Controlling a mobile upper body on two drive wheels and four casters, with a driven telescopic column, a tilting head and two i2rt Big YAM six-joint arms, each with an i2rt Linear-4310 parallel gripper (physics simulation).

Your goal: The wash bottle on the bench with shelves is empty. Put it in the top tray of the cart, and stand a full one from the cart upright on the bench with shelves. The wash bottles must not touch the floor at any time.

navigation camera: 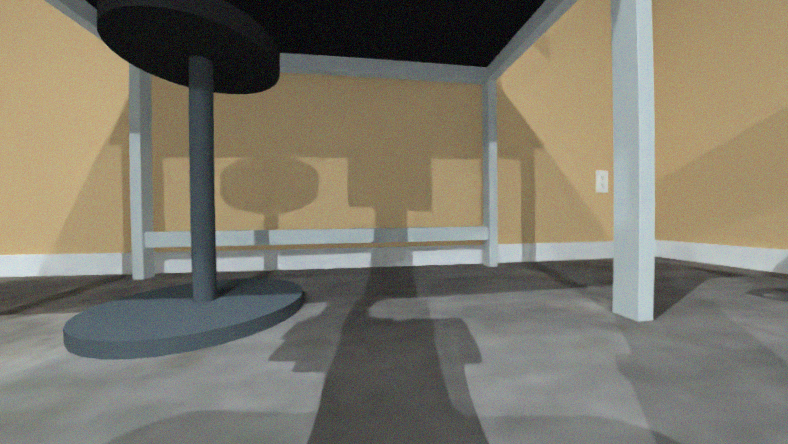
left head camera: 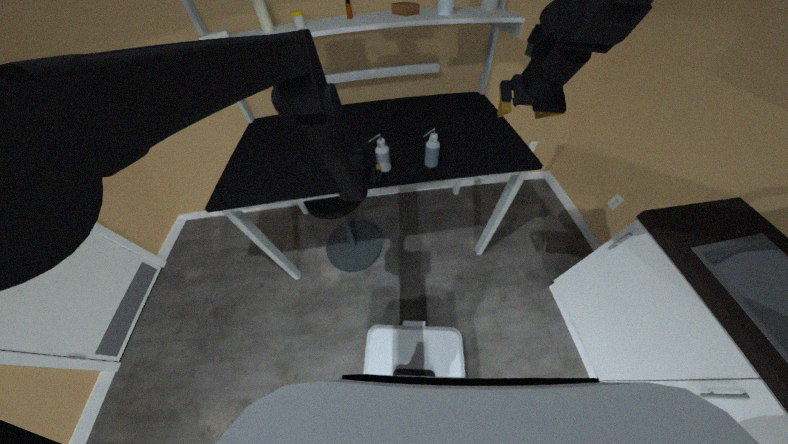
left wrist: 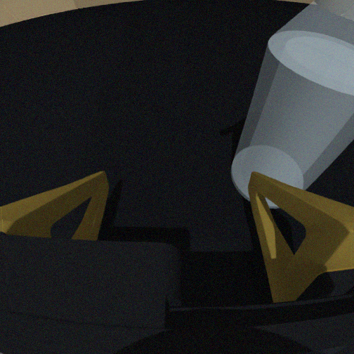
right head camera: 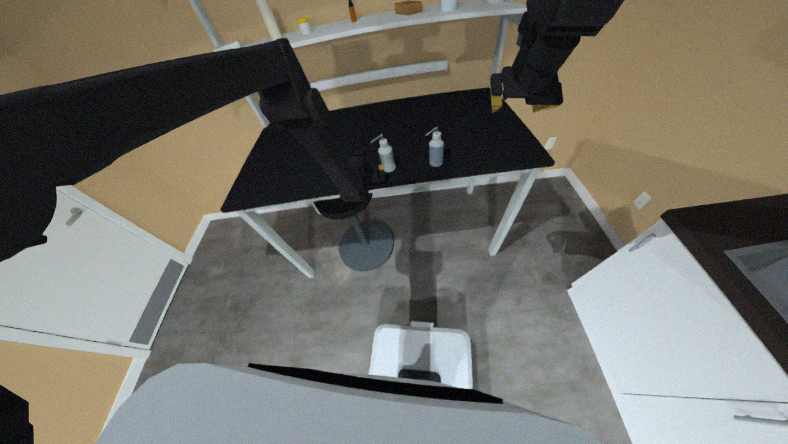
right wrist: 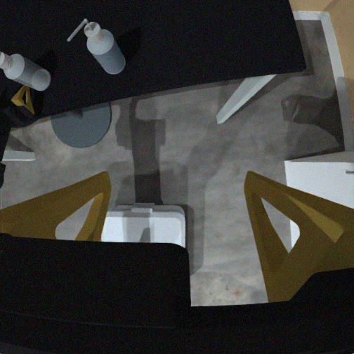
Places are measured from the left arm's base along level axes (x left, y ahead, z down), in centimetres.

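Where they show: right gripper, between the fingertips: (left head camera: pixel 516 115) (right head camera: pixel 512 110).
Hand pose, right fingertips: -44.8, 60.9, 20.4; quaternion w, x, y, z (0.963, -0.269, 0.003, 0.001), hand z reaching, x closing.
After its pixels a point has its place, as x, y, z.
A clear wash bottle (left head camera: pixel 383 157) @[-8.2, 81.5, 49.6] (right head camera: pixel 386 157) @[-8.2, 81.5, 49.4] (left wrist: pixel 300 110) (right wrist: pixel 30 75) that looks empty stands upright near the front edge of the black bench top (left head camera: pixel 468 121) @[-50.8, 123.7, 57.8] (right head camera: pixel 474 121) @[-49.0, 120.8, 57.9] (right wrist: pixel 200 40). A second wash bottle (left head camera: pixel 432 153) @[-28.1, 84.8, 50.2] (right head camera: pixel 436 150) @[-28.3, 84.8, 49.3] (right wrist: pixel 109 54) with bluish contents stands upright to its right. My left gripper (left head camera: pixel 374 169) @[-0.5, 82.8, 55.2] (left wrist: pixel 178 179) is open and low by the clear bottle; in the left wrist view one fingertip overlaps the bottle's base, the bottle is outside the gap, and contact cannot be told. My right gripper (left head camera: pixel 523 114) @[-44.8, 60.9, 20.4] (right head camera: pixel 520 108) @[-44.8, 60.9, 20.4] (right wrist: pixel 177 179) is open and empty, high beyond the bench's right side. The cart does not show.
A shelf (left head camera: pixel 363 24) (right head camera: pixel 374 27) with several items runs above the bench. A round stool (left head camera: pixel 354 245) (navigation camera: pixel 181 330) stands under the front edge, near a bench leg (navigation camera: pixel 633 165) @[-71.8, 90.9, 116.2]. A white cabinet (left head camera: pixel 634 297) @[-120.6, 36.5, 87.2] with a dark top stands at right, a pale door (left head camera: pixel 55 297) @[195.2, 21.0, 93.6] at left.
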